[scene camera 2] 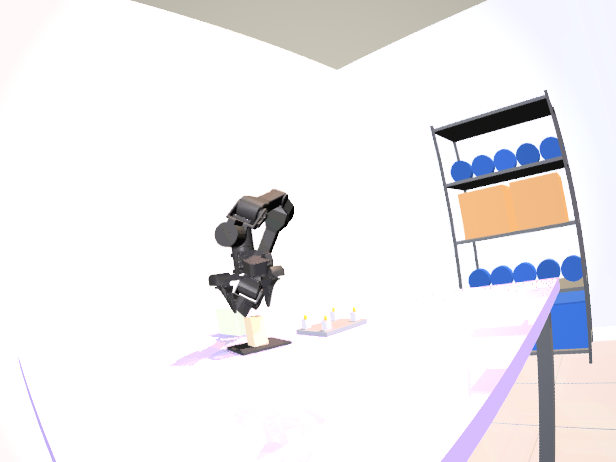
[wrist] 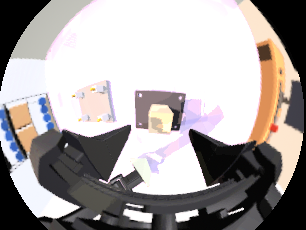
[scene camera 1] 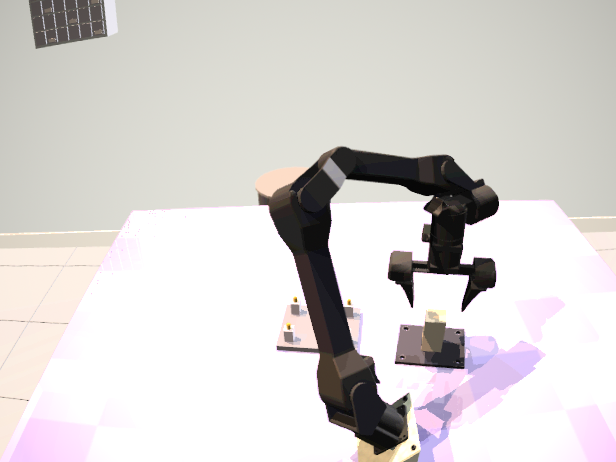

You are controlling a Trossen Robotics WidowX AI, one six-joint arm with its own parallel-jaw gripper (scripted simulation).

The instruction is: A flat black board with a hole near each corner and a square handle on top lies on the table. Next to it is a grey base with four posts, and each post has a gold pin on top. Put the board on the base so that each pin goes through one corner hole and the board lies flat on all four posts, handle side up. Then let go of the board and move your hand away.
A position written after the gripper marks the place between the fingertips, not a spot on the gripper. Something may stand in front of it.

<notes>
The gripper (scene camera 1: 437, 308) is open and holds nothing. Also in view: a flat black board (scene camera 1: 433, 344) and a grey base (scene camera 1: 304, 341).
The gripper also shows in scene camera 2 (scene camera 2: 252, 310) and in the wrist view (wrist: 160, 130). The grey base shows as well in the wrist view (wrist: 93, 104).
</notes>
